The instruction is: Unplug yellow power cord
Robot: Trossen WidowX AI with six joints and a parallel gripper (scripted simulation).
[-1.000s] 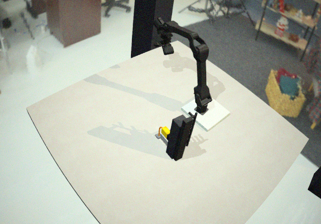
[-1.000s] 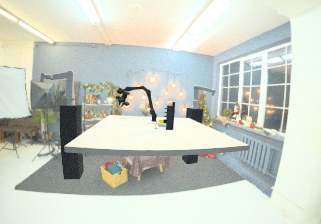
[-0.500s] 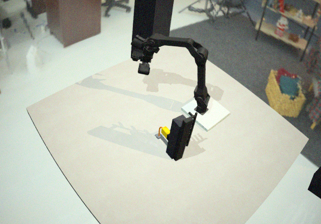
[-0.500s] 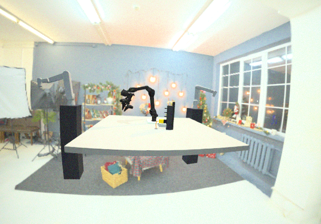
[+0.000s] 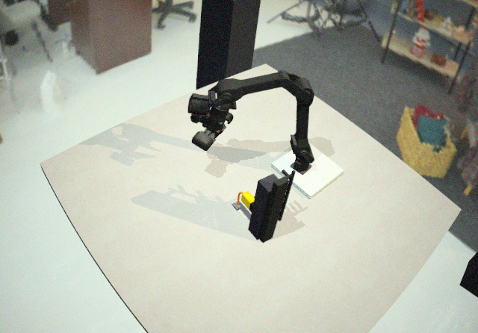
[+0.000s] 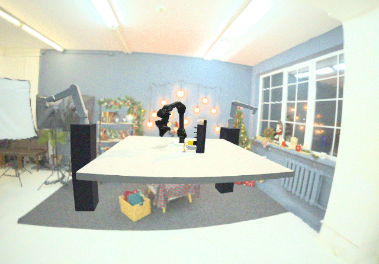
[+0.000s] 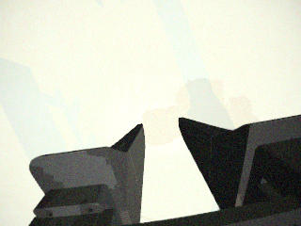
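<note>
The yellow plug lies 7 cm ahead of my gripper tip, 27 cm to the left of it and 3 cm below it.
</note>
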